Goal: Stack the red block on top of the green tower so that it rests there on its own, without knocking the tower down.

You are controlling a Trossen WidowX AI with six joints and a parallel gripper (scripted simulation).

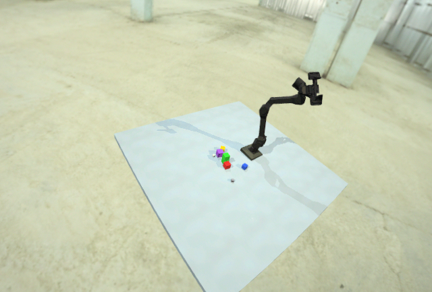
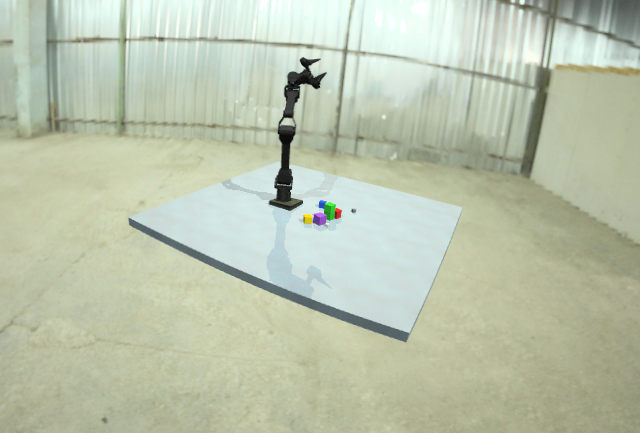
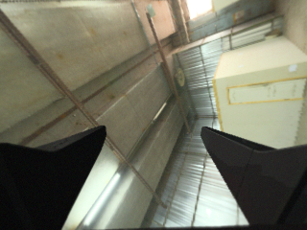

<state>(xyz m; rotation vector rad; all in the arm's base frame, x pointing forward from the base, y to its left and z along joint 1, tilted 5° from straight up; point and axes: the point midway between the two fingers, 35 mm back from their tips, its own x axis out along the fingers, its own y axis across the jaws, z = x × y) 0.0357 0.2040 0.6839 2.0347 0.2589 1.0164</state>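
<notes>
Now: gripper tip 690 mm above the red block, 270 mm short of it and 250 mm to the left of it. Also, from my gripper tip: small grey object 700 mm below, 310 mm ahead, 130 mm to the right; purple block 690 mm below, 370 mm to the right, 240 mm ahead; blue block 690 mm below, 180 mm to the right, 160 mm ahead.
</notes>
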